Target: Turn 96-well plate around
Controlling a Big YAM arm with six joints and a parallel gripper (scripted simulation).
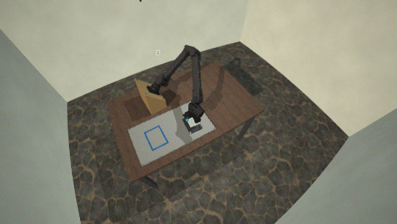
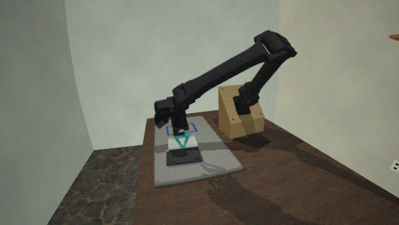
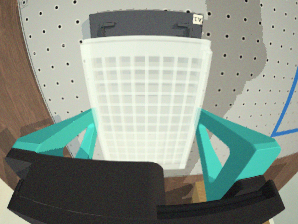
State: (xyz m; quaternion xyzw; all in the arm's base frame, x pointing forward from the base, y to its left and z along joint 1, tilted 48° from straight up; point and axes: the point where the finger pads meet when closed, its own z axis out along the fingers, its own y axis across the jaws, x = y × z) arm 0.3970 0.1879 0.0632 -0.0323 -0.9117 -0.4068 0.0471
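The dark plate nest N1 lies 8 cm below my hand. The rest, counted from my hand: A1 mark (7 cm ahead, 6 cm to the right, 7 cm below); white 96-well plate (right at my hand).
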